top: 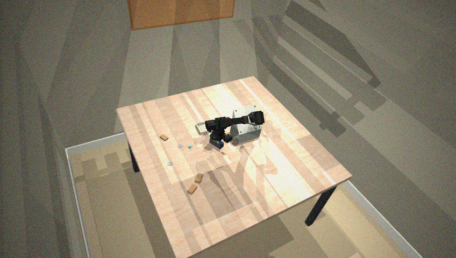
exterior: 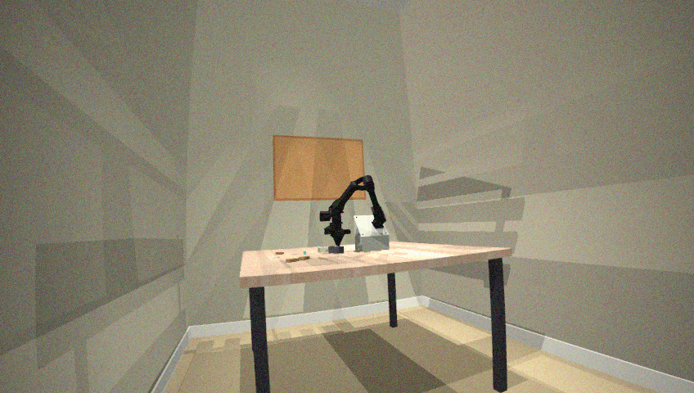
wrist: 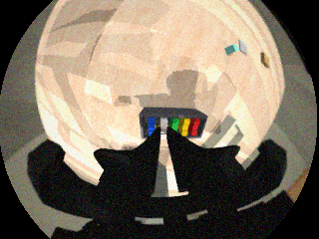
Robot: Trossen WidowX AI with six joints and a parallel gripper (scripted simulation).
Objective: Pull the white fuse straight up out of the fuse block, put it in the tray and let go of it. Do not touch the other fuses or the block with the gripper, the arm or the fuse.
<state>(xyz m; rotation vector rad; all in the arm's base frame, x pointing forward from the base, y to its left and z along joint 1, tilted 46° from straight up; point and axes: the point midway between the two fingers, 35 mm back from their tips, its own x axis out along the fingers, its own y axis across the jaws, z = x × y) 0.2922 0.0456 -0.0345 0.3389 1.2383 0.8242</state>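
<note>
The white tray lies 19 cm to the right of my gripper tip and 4 cm below it.
</note>
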